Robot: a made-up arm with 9 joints.
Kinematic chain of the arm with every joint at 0, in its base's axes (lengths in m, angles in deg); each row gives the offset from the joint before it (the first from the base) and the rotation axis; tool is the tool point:
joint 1: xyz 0 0 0.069 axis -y
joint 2: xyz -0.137 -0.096 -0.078 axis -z
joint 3: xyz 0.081 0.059 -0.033 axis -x
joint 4: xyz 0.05 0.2 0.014 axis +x
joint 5: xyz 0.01 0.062 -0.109 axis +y
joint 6: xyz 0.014 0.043 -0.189 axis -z
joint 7: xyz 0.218 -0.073 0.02 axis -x
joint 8: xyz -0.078 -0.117 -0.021 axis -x
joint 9: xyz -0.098 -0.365 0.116 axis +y
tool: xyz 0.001 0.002 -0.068
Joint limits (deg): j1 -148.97..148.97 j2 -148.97..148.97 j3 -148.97..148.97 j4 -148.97..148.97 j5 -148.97..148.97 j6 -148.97..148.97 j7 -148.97..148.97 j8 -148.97..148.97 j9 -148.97..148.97
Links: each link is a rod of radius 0.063 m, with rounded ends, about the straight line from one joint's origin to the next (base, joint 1, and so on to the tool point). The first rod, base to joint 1, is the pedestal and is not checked.
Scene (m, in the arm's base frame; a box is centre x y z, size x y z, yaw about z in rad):
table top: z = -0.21
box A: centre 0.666 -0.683 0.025 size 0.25 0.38 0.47 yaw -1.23
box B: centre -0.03 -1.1 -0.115 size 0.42 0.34 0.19 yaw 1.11
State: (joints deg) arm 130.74 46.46 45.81 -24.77 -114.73 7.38 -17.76 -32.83 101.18
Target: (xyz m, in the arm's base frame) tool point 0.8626 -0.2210 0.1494
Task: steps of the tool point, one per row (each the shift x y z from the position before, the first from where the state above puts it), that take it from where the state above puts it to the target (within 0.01 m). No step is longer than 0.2 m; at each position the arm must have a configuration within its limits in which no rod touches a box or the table.
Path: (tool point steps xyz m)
1: 0.1086 -0.0580 -0.0504
2: 0.1274 -0.0428 -0.0449
3: 0.1386 -0.0159 -0.0428
4: 0.1391 0.0187 -0.0441
5: 0.1259 0.0558 -0.0473
6: 0.1378 0.0104 0.0219
7: 0.1426 0.0470 0.0357
8: 0.1318 0.0871 0.0487
9: 0.1051 0.1243 0.0578

